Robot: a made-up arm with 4 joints.
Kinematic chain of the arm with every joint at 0, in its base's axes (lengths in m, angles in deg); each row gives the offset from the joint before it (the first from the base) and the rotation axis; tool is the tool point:
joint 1: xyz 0 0 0.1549 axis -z
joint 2: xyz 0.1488 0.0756 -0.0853 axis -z
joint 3: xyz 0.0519 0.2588 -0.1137 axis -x
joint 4: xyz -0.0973 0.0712 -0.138 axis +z
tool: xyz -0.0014 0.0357 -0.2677
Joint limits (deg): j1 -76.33..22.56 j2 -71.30..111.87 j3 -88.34..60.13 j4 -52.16..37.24
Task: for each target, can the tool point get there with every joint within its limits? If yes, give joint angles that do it. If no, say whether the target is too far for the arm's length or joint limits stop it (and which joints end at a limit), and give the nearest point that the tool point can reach.
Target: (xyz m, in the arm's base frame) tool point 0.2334 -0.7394 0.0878
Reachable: no: joint limits stop it (at a limit: joint 1, joint 2, joint 3, joint 4) | nearest point 0.6554 -0.4413 0.0383 | short by 0.519 m
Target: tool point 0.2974 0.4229 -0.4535
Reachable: yes | joints -31.24 78.40 2.25 28.65
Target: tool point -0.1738 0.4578 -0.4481
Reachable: yes | joints -44.83 15.30 -0.89 3.87
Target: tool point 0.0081 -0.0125 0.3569
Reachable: no: joint limits stop it (at a limit: joint 1, joint 2, joint 3) | nearest point -0.3494 -0.4305 0.0498 | short by 0.630 m
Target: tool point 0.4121 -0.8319 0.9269
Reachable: no: too far | nearest point 0.6632 -0.4338 0.0470 | short by 0.998 m
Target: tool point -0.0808 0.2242 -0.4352
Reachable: yes | joints -57.36 13.32 35.18 -28.45
